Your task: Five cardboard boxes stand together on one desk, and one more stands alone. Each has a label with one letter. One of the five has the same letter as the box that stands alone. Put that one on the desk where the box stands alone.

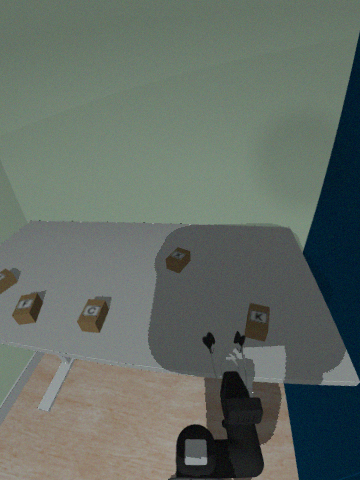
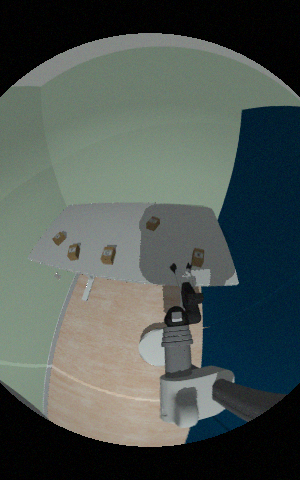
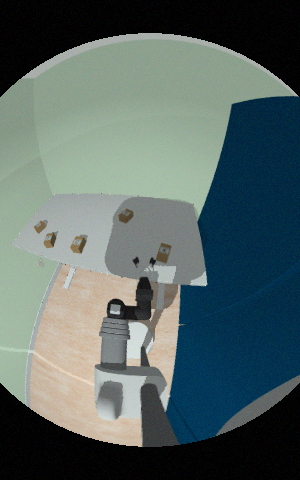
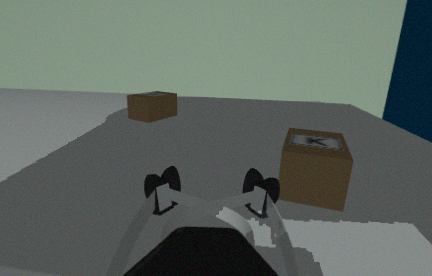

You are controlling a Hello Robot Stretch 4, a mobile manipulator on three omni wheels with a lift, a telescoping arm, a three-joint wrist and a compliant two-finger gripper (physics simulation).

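Places are measured from the robot's base along level axes (x ahead, y left, z up), in metres.
Pixels of known places: gripper, fingertip midpoint: (image 1: 223, 334) (image 2: 179, 263) (image 3: 143, 257) (image 4: 212, 182); robot's base, origin of the base link: (image 2: 158, 346) (image 3: 132, 338).
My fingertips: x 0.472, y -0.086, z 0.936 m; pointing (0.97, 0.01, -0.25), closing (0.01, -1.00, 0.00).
For each thing: its top centre in the pictures, then the offset to it from my fingertips. "*": a spot on its surface instead. Level surfaces: height alone.
- K box, middle of its top: (image 4: 315, 140) (image 1: 258, 316) (image 3: 164, 249) (image 2: 198, 254) 0.031 m ahead, 0.105 m right, 0.036 m up
- desk, its level: 0.014 m down
- C box, middle of its top: (image 1: 91, 310) (image 2: 106, 252) (image 3: 76, 241) 0.057 m ahead, 0.403 m left, 0.036 m up
- F box, middle of its top: (image 1: 25, 303) (image 2: 71, 249) (image 3: 47, 237) 0.076 m ahead, 0.654 m left, 0.036 m up
- leftmost box, middle of its top: (image 2: 57, 235) (image 3: 38, 224) 0.206 m ahead, 0.861 m left, 0.036 m up
- desk's left leg, surface spot: (image 1: 55, 385) * 0.185 m ahead, 1.011 m left, 0.939 m down
- wooden floor, its level: 0.964 m down
The K box (image 1: 257, 321) (image 2: 198, 256) (image 3: 163, 252) (image 4: 316, 172) stands near the right front of the desk (image 1: 115, 250) (image 2: 110, 220) (image 3: 85, 210) (image 4: 50, 115). A box (image 1: 178, 260) (image 2: 153, 223) (image 3: 125, 216) (image 4: 152, 107) with an unclear letter stands farther back. The C box (image 1: 93, 315) (image 2: 108, 255) and the F box (image 1: 27, 308) (image 2: 74, 251) stand to the left. The leftmost box (image 1: 5, 281) (image 2: 59, 238) has an unreadable letter. My gripper (image 1: 224, 341) (image 2: 181, 267) (image 3: 144, 261) (image 4: 212, 182) is open and empty over the front edge, left of the K box. The lone box does not show.
A dark blue partition (image 1: 330, 280) (image 2: 260, 200) (image 3: 250, 200) rises along the right side. A green wall (image 1: 150, 150) (image 4: 200, 45) stands behind the desk. The desk's left leg (image 1: 55, 385) stands on the wooden floor (image 1: 125, 425).
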